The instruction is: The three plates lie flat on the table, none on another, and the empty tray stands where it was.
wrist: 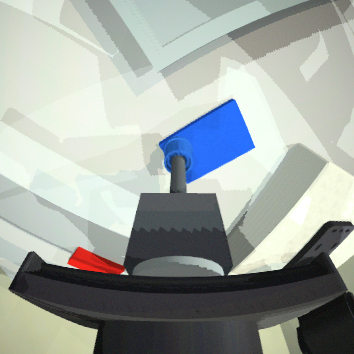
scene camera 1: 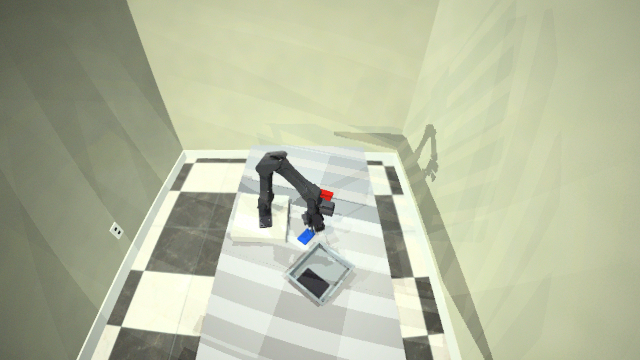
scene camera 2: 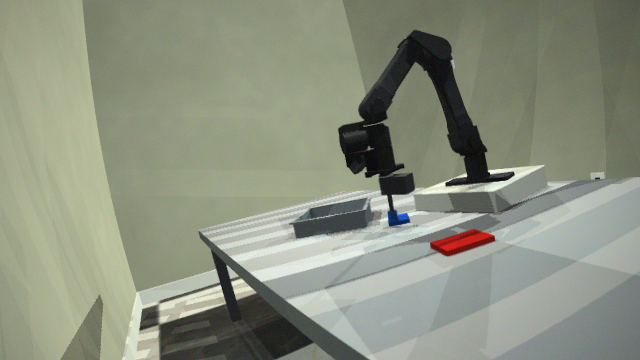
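The blue plate lies flat on the table between the tray and the arm's base block. My suction cup rests on one corner of it, with the suction off. The red plate lies flat on the table by itself, partly hidden behind the wrist in scene camera 1. A black plate lies inside the grey tray; scene camera 2 hides it behind the tray wall.
The white base block carrying the arm stands close beside the blue plate. The striped table stretches toward the near edge. Checkered floor and walls surround it.
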